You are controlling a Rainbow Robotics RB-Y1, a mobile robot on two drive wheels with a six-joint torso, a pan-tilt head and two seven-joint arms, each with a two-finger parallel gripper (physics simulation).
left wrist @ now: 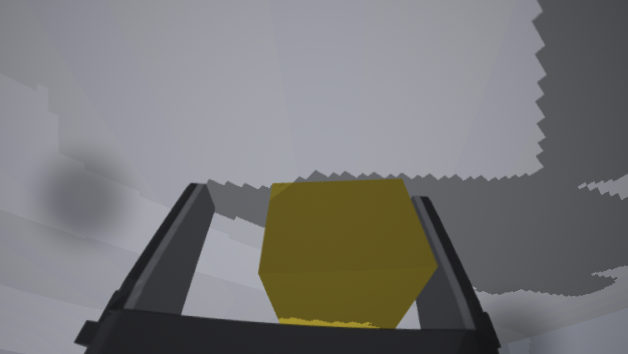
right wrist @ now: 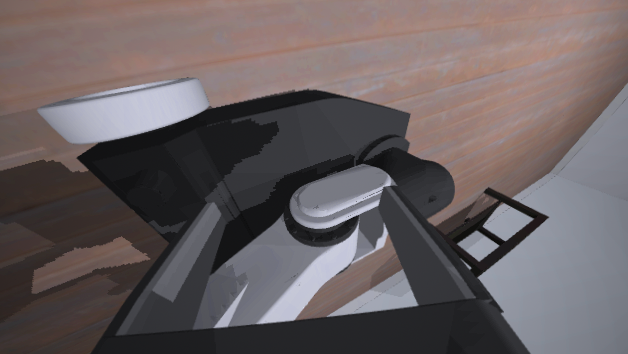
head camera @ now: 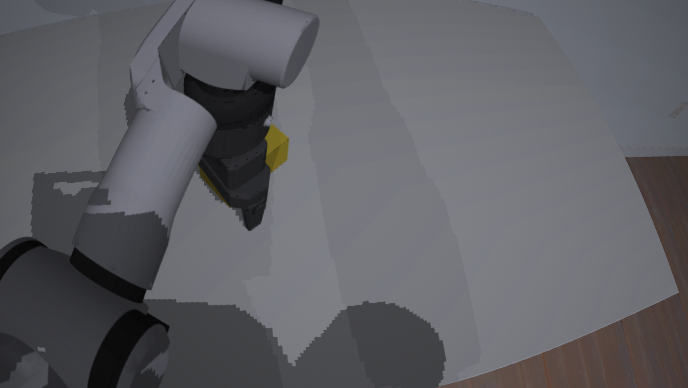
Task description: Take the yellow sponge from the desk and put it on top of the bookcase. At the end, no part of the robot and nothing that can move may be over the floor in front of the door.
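Frame: origin at the robot's base, x ahead, y left, z up, level; millimetres.
Seen in the pictures: left gripper, fingertip midpoint: point(left wrist: 308, 202) point(head camera: 227, 192); right gripper, fingertip midpoint: point(right wrist: 301, 204).
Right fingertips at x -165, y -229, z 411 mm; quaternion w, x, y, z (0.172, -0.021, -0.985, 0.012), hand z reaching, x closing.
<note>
A point is followed by its place in that frame.
The yellow sponge point(head camera: 278, 147) {y -47, x 662, z 764 mm} point(left wrist: 345, 230) {y 37, x 633, z 749 mm} is on the pale desk point(head camera: 500, 150) {y -378, x 682, z 721 mm} point(left wrist: 325, 100) {y 64, x 602, z 721 mm}. In the head camera, the left gripper partly hides it. My left gripper point(head camera: 251, 220) point(left wrist: 308, 202) {y 19, x 629, z 724 mm} is open and points down at the desk. In the left wrist view the sponge stands between its two spread fingers, close to the finger at the right of the picture, with a gap to the other finger. Whether it touches the nearer finger, I cannot tell. My right gripper point(right wrist: 301, 204) {y -229, x -165, z 411 mm} is open and empty, away from the desk. The bookcase does not show.
Wooden floor point(head camera: 665, 200) {y -2024, x 888, z 1 mm} point(right wrist: 450, 60) {y -229, x -924, z 1 mm} lies beyond the desk's right edge. A pale wall point(head camera: 625, 60) {y -1233, x 1162, z 618 mm} stands behind. In the right wrist view are the robot's dark base point(right wrist: 320, 130) {y -167, x -290, z 170 mm}, a white round part point(right wrist: 130, 117) and a dark open frame point(right wrist: 517, 240) {y 1009, x -1773, z 439 mm} by a pale surface.
</note>
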